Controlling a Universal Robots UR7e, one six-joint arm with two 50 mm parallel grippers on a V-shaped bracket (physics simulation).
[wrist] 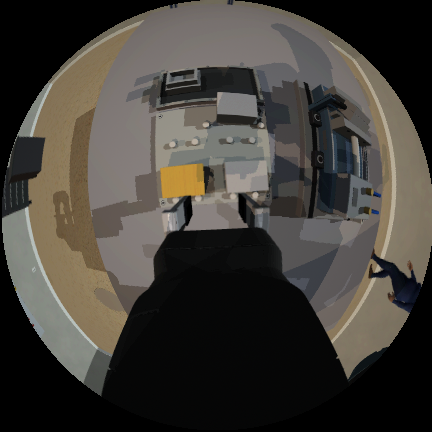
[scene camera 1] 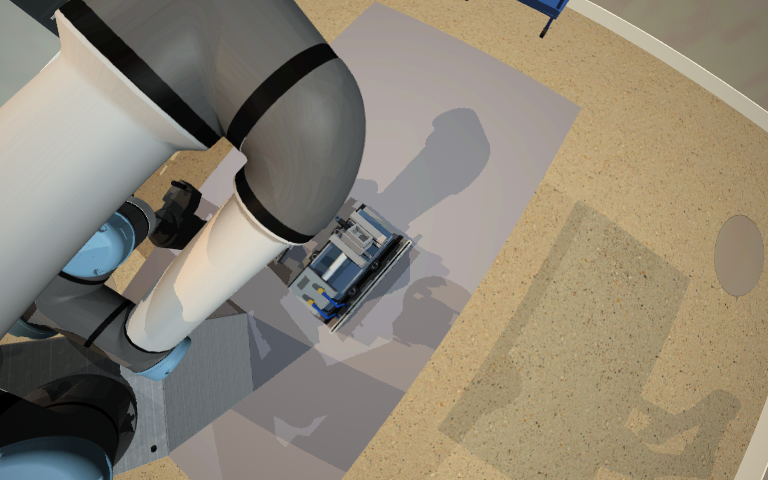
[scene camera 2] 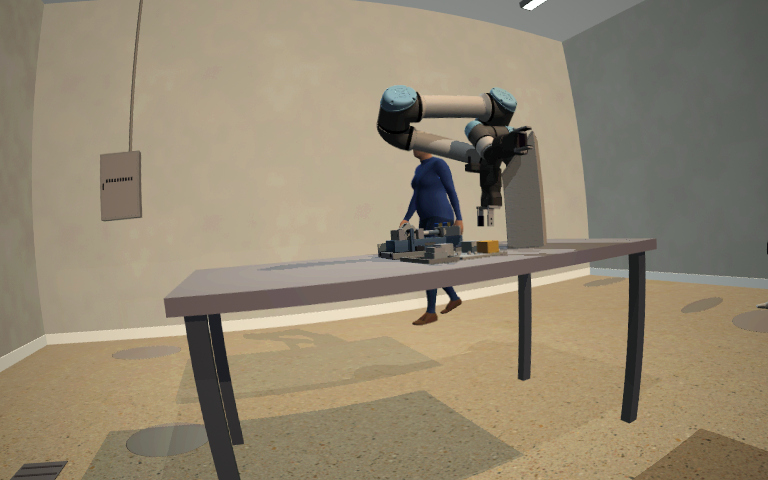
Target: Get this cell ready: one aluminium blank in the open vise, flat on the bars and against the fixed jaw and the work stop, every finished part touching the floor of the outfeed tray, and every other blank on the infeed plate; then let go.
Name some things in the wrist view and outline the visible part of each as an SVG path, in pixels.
An orange block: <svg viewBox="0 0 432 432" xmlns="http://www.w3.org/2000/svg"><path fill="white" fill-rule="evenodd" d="M203 164L193 163L160 167L162 198L203 195L205 193Z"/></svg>
